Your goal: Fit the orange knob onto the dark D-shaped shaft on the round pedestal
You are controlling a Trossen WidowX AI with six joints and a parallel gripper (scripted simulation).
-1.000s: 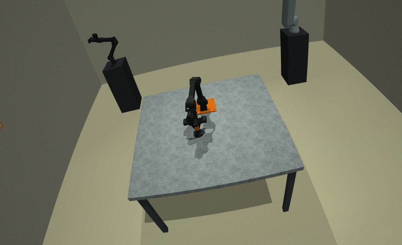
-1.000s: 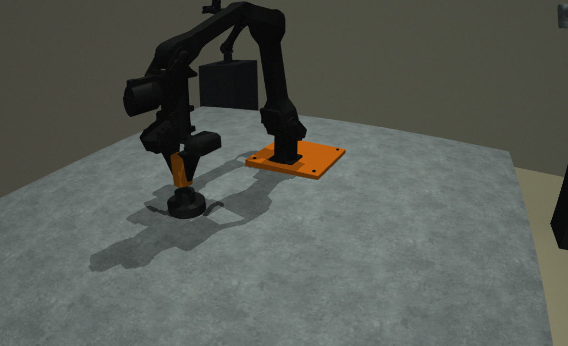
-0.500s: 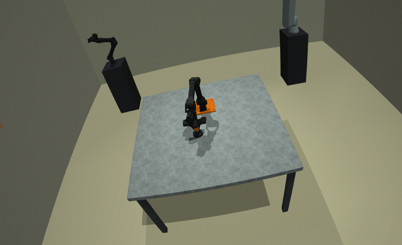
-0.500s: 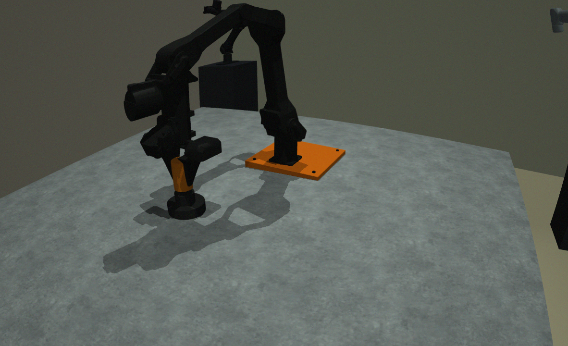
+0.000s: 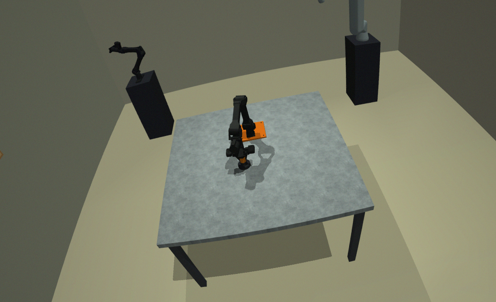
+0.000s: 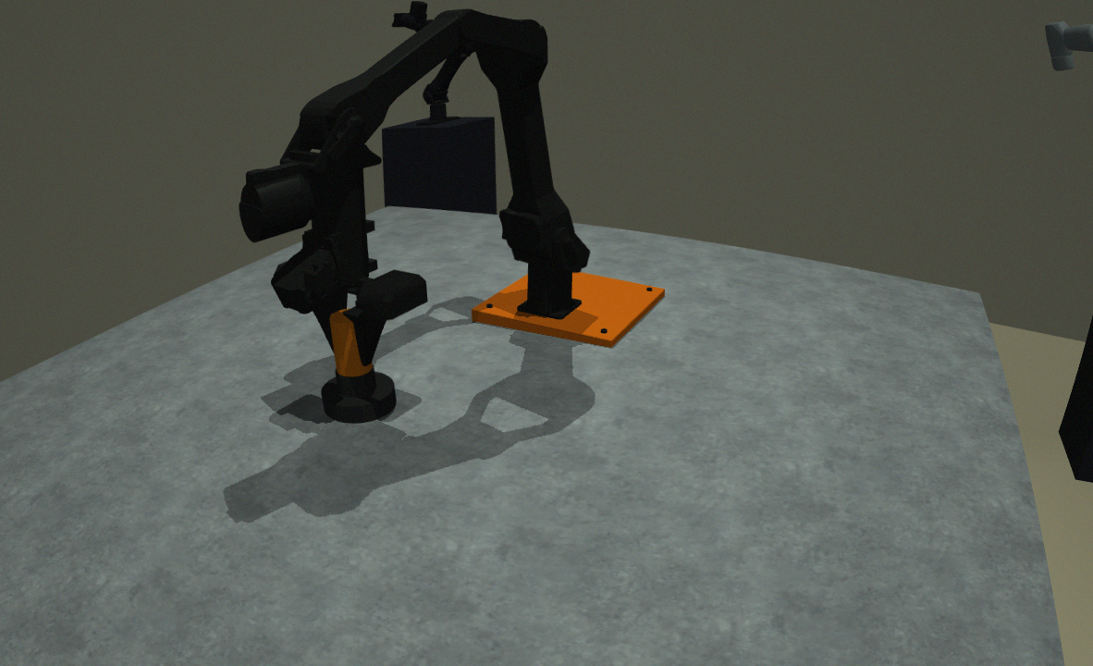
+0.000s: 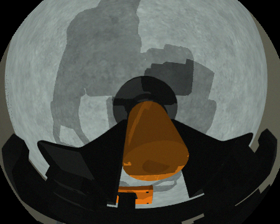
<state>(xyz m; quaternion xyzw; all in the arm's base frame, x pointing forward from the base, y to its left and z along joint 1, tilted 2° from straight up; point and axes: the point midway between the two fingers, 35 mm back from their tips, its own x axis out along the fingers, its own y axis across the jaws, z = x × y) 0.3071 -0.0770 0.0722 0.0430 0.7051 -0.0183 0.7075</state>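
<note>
Right now my gripper tip is 2 cm below the orange knob. Also, from my gripper tip: round pedestal 2 cm below.
</note>
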